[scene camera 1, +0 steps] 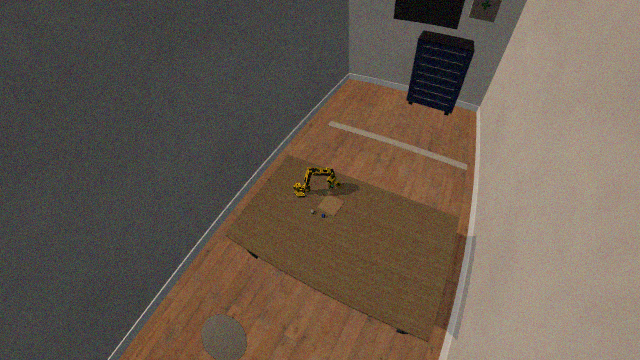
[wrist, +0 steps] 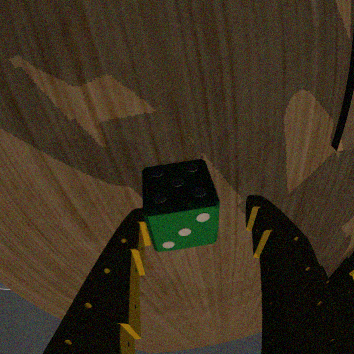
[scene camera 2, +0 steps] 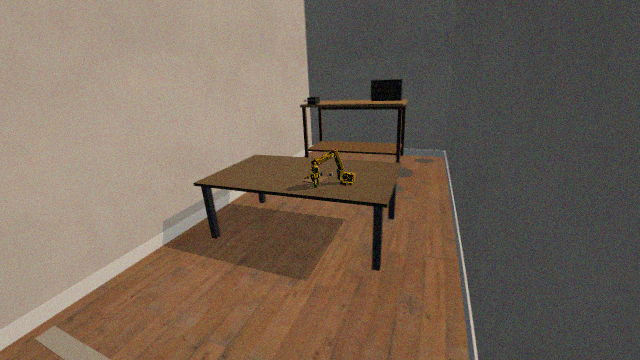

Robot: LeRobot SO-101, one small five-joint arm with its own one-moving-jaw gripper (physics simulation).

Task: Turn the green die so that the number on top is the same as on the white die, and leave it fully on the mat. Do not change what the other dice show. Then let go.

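Frame: origin at the arm's base, x ahead, y left, z up, level; millimetres.
Seen in the pictures: hand, its tool point: (scene camera 1: pixel 332 185) (wrist: pixel 148 221) (scene camera 2: pixel 315 186); arm's base, origin of its link: (scene camera 1: pixel 304 192) (wrist: pixel 331 267) (scene camera 2: pixel 344 182).
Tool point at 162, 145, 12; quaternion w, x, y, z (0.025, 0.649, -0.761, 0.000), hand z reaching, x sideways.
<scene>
Pixels of each thing's middle, then the offset from my tool point to it, as dx, dy, dz. Level surfaces: height alone.
- green die, middle of its body: (wrist: pixel 179 205) (scene camera 1: pixel 331 186) +2, -10, -2
- white die, middle of its body: (scene camera 1: pixel 312 211) -19, -265, -2
- mat, middle of its body: (scene camera 1: pixel 330 204) +66, -151, -10
- blue die, middle of its body: (scene camera 1: pixel 323 215) +61, -258, -2
- brown table, height of its surface: dz -12
The green die (wrist: pixel 183 227) (scene camera 1: pixel 331 187) is in the wrist view between the jaw tips, close to the left jaw and well apart from the right one. Its lit green face shows three white pips; its dark face towards the image top shows five. My gripper (wrist: pixel 197 206) (scene camera 2: pixel 315 185) is open, with a wide gap between its jaws. I cannot tell if the left jaw touches the die. The white die (scene camera 1: pixel 312 211) is small beside the mat (scene camera 1: pixel 330 205), its top number too small to read. The green die is apart from the mat, on the arm's side.
A blue die (scene camera 1: pixel 323 215) lies near the mat's edge, beside the white die. The arm's base (scene camera 1: pixel 300 189) (scene camera 2: pixel 347 177) stands on the brown table (scene camera 1: pixel 380 260) (scene camera 2: pixel 240 175). The arm's shadow falls across the table around the green die.
</scene>
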